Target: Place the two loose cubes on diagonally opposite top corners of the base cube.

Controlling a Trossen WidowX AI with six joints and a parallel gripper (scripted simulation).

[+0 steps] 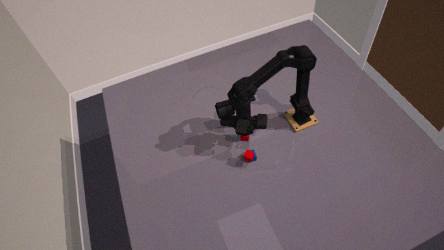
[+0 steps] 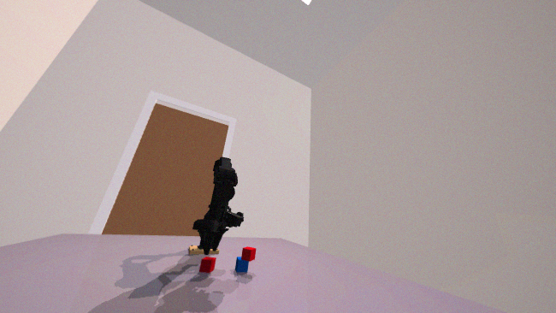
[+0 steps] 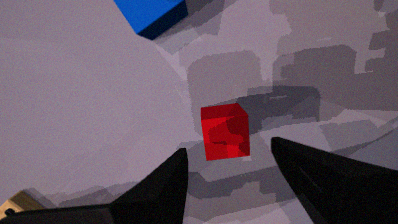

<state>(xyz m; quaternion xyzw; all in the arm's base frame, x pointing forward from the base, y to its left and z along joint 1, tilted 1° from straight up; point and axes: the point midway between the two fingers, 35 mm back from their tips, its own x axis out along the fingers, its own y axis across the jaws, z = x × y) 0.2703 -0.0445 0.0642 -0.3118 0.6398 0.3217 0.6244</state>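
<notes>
The blue base cube lies 100 mm to the left of my gripper tip, 30 mm below it and 30 mm ahead of it.
</notes>
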